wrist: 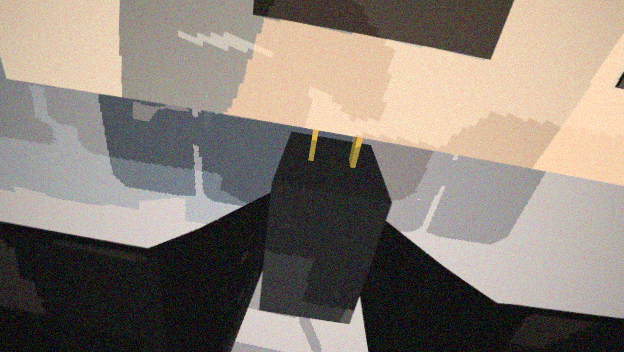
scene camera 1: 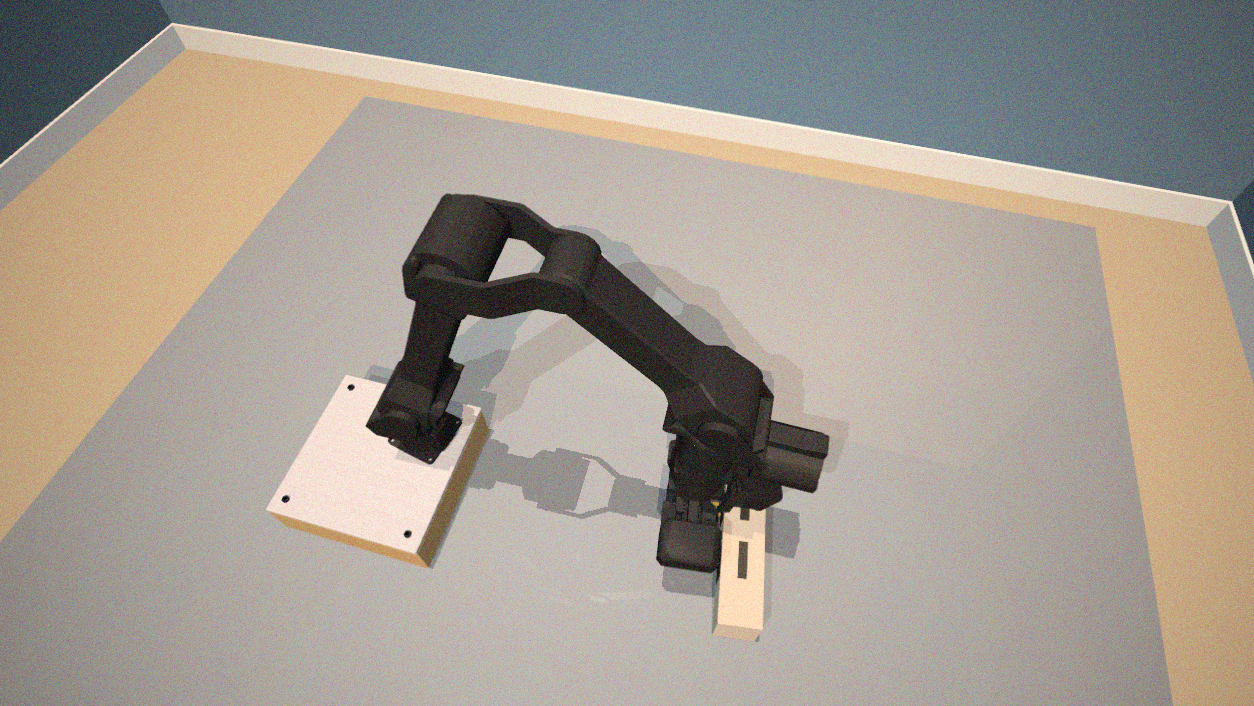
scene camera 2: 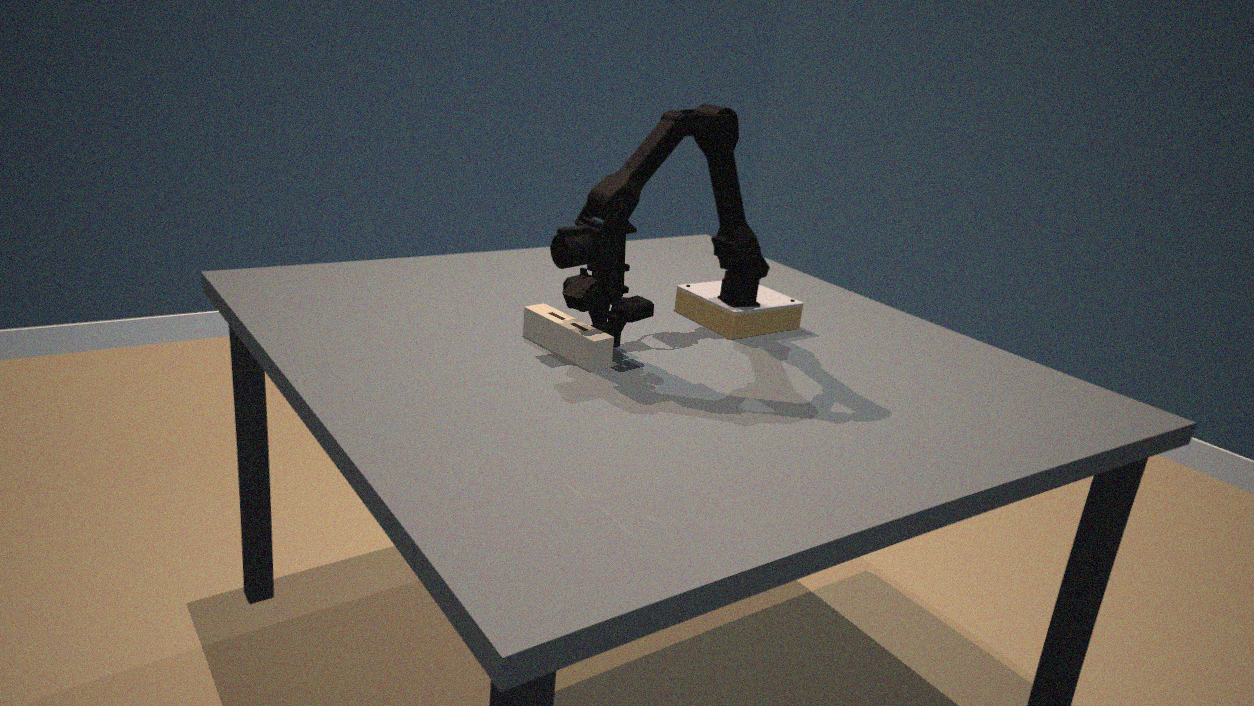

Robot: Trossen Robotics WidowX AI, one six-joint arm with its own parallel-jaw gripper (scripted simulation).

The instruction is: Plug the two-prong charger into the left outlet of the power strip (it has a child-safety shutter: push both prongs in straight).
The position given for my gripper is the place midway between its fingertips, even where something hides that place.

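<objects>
A black two-prong charger is carried by my gripper [scene camera 1: 683, 508].
</objects>
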